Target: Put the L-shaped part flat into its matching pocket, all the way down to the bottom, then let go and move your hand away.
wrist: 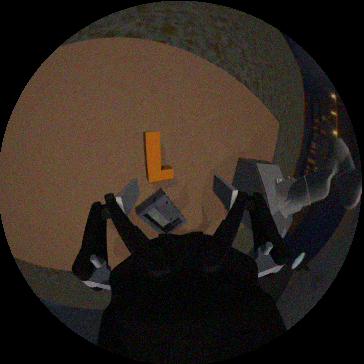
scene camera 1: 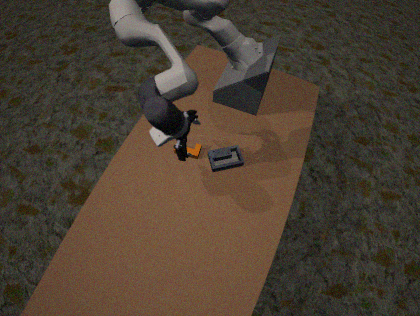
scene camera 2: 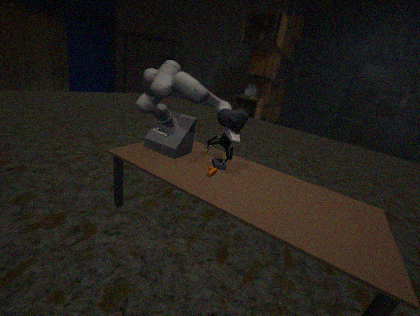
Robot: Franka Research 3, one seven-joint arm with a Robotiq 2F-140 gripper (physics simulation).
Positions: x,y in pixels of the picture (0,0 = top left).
my gripper: open, holds nothing
an orange L-shaped part [wrist: 154,171]: on the table
